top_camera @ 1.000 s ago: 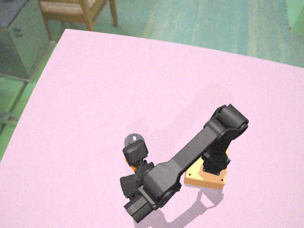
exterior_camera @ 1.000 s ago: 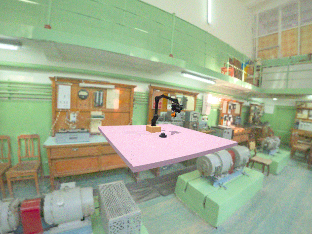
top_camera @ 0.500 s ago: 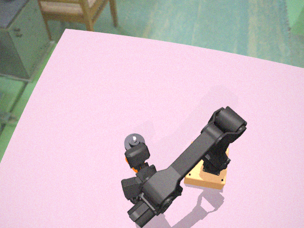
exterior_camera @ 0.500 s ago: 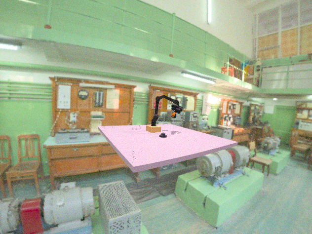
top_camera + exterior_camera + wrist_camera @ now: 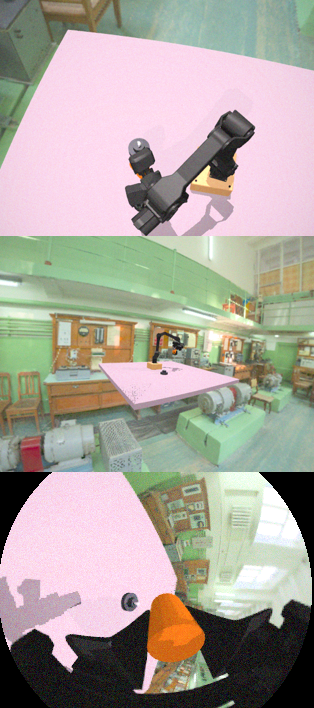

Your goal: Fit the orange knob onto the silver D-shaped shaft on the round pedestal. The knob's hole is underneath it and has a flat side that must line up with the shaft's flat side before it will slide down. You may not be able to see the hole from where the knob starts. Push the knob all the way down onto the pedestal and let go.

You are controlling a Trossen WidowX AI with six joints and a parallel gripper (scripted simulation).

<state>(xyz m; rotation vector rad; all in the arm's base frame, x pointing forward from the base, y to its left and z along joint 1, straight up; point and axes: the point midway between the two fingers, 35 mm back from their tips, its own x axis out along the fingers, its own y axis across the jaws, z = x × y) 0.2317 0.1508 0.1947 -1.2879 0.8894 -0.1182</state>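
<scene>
The dark round pedestal is 60 mm ahead of my gripper tip, 150 mm to the right of it and 220 mm below it. The rest, counted from my gripper tip: orange knob (20 mm behind, 20 mm to the left, 20 mm above).
</scene>
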